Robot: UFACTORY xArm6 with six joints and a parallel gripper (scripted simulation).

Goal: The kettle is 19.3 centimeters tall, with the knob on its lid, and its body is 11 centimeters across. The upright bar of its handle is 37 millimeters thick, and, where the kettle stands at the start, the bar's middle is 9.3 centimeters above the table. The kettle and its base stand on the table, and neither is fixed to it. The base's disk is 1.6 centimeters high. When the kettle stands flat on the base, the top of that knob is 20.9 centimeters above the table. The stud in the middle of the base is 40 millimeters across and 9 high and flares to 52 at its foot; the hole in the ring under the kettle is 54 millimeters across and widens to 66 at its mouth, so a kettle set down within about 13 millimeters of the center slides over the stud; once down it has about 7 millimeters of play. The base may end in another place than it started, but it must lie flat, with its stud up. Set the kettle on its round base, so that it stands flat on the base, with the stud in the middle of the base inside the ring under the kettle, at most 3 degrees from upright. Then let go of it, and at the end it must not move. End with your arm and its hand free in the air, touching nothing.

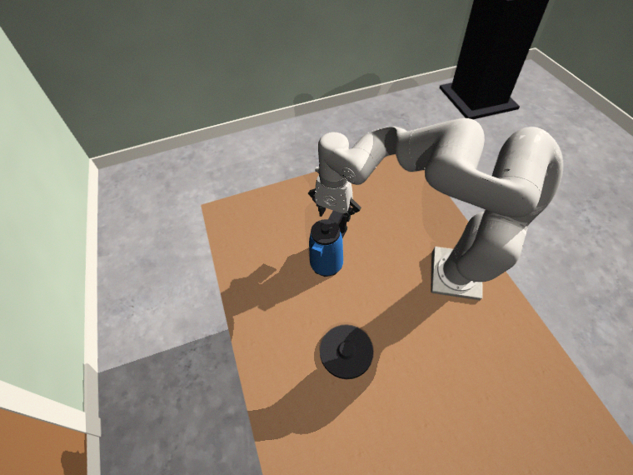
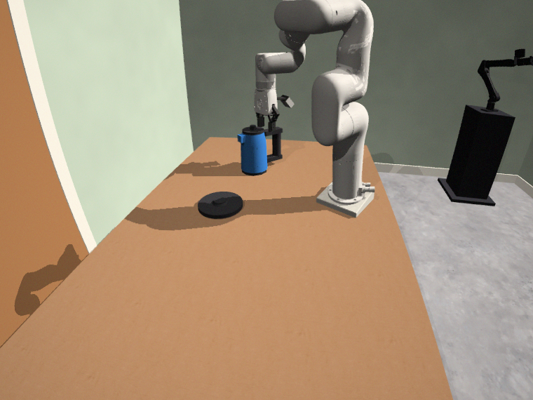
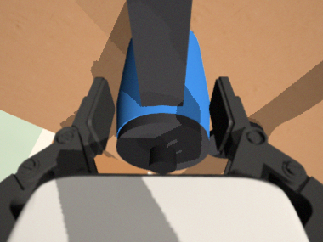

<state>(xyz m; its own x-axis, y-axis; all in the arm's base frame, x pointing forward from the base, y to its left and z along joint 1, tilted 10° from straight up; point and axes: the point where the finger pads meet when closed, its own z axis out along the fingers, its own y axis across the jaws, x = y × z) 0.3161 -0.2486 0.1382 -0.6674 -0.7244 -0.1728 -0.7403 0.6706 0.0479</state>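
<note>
The blue kettle lies 20 mm ahead of my hand, 20 mm to the left of it and 90 mm below it. Round my hand: round black base 80 mm ahead, 340 mm to the left, 170 mm below.
</note>
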